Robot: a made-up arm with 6 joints. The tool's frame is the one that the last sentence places.
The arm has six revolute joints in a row. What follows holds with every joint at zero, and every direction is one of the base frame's. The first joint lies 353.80 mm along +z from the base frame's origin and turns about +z. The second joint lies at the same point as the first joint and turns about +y. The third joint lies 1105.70 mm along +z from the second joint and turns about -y. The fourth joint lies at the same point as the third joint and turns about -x. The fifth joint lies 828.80 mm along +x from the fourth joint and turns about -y. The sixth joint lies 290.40 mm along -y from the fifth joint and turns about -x. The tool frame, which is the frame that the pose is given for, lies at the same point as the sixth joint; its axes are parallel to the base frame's.
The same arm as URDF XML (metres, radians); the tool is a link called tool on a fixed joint. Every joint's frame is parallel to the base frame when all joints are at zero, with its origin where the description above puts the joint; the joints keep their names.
<robot name="arm">
  <joint name="joint 1" type="continuous">
    <parent link="base_link"/>
    <child link="link1"/>
    <origin xyz="0.0000 0.0000 0.3538"/>
    <axis xyz="0 0 1"/>
  </joint>
  <joint name="joint 2" type="continuous">
    <parent link="link1"/>
    <child link="link2"/>
    <origin xyz="0.0000 0.0000 0.0000"/>
    <axis xyz="0 1 0"/>
  </joint>
  <joint name="joint 3" type="continuous">
    <parent link="link2"/>
    <child link="link3"/>
    <origin xyz="0.0000 0.0000 1.1057"/>
    <axis xyz="0 -1 0"/>
  </joint>
  <joint name="joint 4" type="continuous">
    <parent link="link3"/>
    <child link="link4"/>
    <origin xyz="0.0000 0.0000 0.0000"/>
    <axis xyz="-1 0 0"/>
  </joint>
  <joint name="joint 5" type="continuous">
    <parent link="link4"/>
    <child link="link5"/>
    <origin xyz="0.8288 0.0000 0.0000"/>
    <axis xyz="0 -1 0"/>
  </joint>
  <joint name="joint 6" type="continuous">
    <parent link="link5"/>
    <child link="link6"/>
    <origin xyz="0.0000 -0.2904 0.0000"/>
    <axis xyz="-1 0 0"/>
  </joint>
  <joint name="tool_joint" type="fixed">
    <parent link="link6"/>
    <child link="tool"/>
    <origin xyz="0.0000 0.0000 0.0000"/>
  </joint>
  <link name="base_link"/>
  <link name="link1"/>
  <link name="link2"/>
  <link name="link3"/>
  <link name="link4"/>
  <link name="link5"/>
  <link name="link6"/>
  <link name="tool"/>
</robot>

